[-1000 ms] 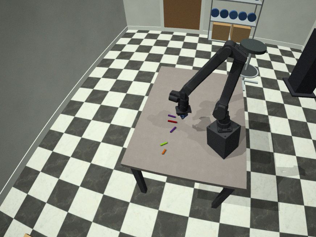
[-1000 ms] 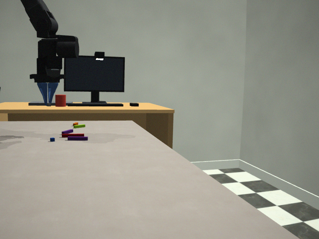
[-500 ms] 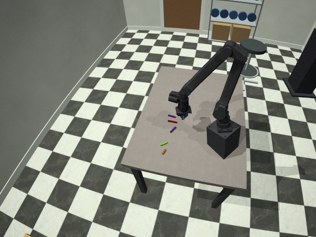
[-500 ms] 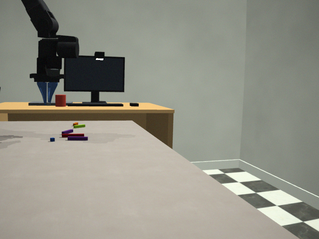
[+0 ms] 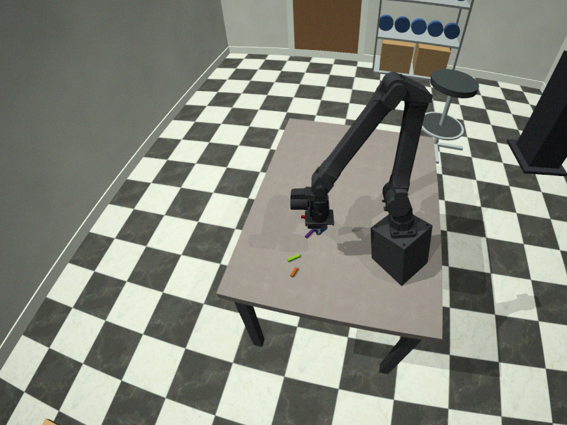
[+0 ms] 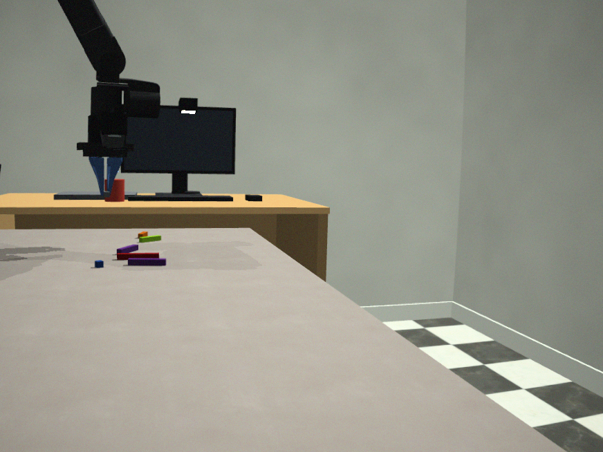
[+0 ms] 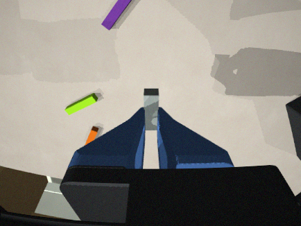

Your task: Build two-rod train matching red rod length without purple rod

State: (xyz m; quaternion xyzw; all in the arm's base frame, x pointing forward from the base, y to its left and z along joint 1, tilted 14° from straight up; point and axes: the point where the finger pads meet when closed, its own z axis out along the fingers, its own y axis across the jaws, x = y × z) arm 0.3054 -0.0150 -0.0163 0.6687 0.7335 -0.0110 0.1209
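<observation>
Now: the lime rod 100 mm below my hand, 90 mm ahead of it and 60 mm to the left of it. From my hand the other things lie so: grey rod: 10 mm to the right; orange rod: 120 mm to the left, 100 mm below, 90 mm ahead; purple rod: 100 mm below, 70 mm to the right, 30 mm ahead.
</observation>
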